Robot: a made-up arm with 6 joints. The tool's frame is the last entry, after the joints.
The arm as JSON. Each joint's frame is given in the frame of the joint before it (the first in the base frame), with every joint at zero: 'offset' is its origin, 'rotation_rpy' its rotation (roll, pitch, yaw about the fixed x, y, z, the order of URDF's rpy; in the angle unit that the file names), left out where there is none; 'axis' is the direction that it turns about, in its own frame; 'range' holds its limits. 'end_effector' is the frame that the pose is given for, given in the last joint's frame.
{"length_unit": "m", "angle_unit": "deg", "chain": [
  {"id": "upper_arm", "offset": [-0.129, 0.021, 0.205], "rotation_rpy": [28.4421, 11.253, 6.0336], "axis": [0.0, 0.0, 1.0], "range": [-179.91, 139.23]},
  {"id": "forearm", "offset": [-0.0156, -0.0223, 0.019], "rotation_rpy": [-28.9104, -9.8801, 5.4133], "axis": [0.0, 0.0, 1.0], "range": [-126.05, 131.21]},
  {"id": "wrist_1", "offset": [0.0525, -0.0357, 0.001], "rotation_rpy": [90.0, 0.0, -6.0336], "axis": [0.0, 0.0, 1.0], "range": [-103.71, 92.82]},
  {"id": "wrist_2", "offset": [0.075, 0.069, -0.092], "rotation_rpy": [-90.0, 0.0, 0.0], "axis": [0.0, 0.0, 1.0], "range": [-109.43, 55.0]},
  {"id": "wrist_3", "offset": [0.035, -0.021, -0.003], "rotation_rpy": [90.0, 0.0, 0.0], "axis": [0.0, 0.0, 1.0], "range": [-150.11, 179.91]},
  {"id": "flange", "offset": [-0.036, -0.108, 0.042], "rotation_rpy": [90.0, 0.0, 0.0], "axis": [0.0, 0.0, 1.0], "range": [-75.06, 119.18]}
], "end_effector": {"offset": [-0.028, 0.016, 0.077], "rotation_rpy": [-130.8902, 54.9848, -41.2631]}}
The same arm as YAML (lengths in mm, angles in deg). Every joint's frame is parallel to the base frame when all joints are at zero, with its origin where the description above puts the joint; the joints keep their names.
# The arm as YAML. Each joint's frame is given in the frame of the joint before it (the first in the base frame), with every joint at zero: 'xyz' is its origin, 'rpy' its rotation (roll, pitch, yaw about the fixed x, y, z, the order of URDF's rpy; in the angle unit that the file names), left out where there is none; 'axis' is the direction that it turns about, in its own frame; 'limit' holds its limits. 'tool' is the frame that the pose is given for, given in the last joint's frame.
units:
  length: mm
  angle: deg
joints:
  - name: upper_arm
    type: revolute
    origin:
      xyz: [-129.0, 21.0, 205.0]
    axis: [0.220698, -0.455597, 0.862394]
    limit:
      lower: -179.91
      upper: 139.23
  - name: forearm
    type: revolute
    origin:
      xyz: [-11.0, -30.0, 9.0]
    axis: [0.0, 0.0, 1.0]
    limit:
      lower: -126.05
      upper: 131.21
  - name: wrist_1
    type: revolute
    origin:
      xyz: [56.0, -30.0, 1.0]
    axis: [0.0, -1.0, 0.0]
    limit:
      lower: -103.71
      upper: 92.82
  - name: wrist_2
    type: revolute
    origin:
      xyz: [75.0, 92.0, 69.0]
    axis: [0.0, 0.0, 1.0]
    limit:
      lower: -109.43
      upper: 55.0
  - name: wrist_3
    type: revolute
    origin:
      xyz: [35.0, -21.0, -3.0]
    axis: [0.0, -1.0, 0.0]
    limit:
      lower: -150.11
      upper: 179.91
  - name: flange
    type: revolute
    origin:
      xyz: [-36.0, -42.0, -108.0]
    axis: [0.0, 0.0, -1.0]
    limit:
      lower: -75.06
      upper: 119.18
tool:
  origin:
    xyz: [-28.0, -16.0, -77.0]
    rpy: [49.11, -54.98, 41.26]

